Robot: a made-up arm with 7 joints.
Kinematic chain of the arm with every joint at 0, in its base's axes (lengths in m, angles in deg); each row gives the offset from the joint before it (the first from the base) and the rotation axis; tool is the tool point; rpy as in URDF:
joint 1: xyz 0 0 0.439 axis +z
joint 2: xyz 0 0 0 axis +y
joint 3: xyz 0 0 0.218 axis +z
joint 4: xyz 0.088 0 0 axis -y
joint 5: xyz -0.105 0 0.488 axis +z
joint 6: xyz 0 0 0 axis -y
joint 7: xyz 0.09 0 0 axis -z
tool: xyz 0 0 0 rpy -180 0 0
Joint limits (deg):
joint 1: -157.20..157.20
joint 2: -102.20..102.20
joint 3: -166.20..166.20
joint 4: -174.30..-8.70
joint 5: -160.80..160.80
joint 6: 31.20..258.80
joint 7: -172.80..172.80
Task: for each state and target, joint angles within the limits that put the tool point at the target. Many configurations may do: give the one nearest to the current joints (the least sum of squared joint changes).
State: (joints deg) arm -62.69 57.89 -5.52 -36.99 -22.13 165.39 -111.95
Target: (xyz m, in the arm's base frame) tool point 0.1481 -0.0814 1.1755
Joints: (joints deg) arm -42.55 13.35 -4.28 -8.70 -27.24 162.54 -111.95
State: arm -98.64 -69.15 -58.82 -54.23 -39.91 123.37 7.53
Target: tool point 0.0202 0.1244 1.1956
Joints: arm -109.22 -60.84 -6.38 -77.98 -47.00 133.13 7.53
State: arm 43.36 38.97 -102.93 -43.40 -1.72 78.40 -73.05
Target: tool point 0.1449 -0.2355 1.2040
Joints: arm 33.29 12.30 -121.44 -31.79 -3.31 71.56 -73.05
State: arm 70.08 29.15 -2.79 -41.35 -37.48 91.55 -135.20
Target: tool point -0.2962 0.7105 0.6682
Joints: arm 100.59 32.63 17.50 -59.83 -37.45 89.69 -135.20
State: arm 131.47 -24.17 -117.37 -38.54 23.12 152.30 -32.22
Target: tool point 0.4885 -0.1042 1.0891
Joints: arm 134.39 -21.47 -115.67 -37.39 19.08 120.54 -32.22
